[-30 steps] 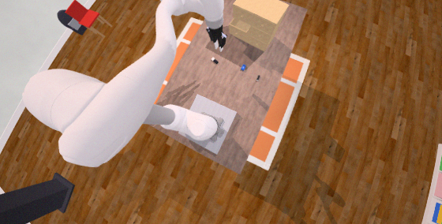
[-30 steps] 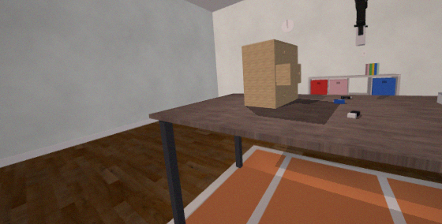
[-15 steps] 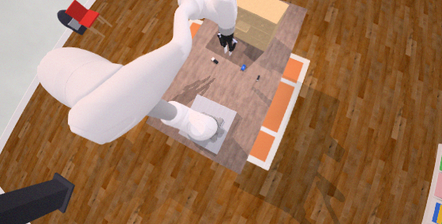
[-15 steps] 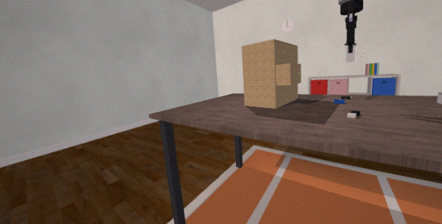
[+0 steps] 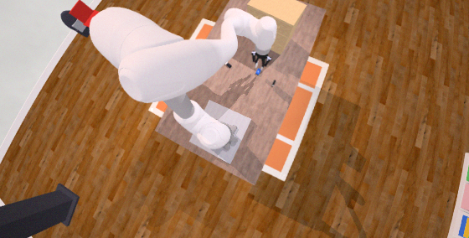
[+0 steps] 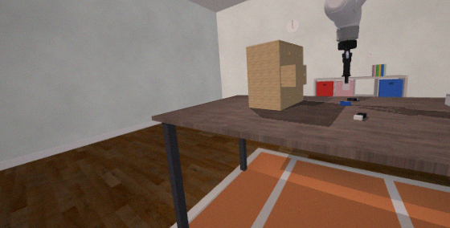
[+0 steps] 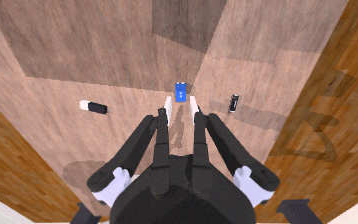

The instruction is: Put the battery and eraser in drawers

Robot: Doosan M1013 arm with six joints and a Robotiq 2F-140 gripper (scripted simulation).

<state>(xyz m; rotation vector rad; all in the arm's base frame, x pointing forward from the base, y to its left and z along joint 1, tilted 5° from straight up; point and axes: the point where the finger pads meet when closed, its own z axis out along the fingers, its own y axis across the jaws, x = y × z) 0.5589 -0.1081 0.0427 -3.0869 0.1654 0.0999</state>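
The blue nine-volt battery lies 100 mm below my hand and 10 mm ahead of it. From my hand the other things lie so: eraser 260 mm to the left, 100 mm below, 10 mm behind.
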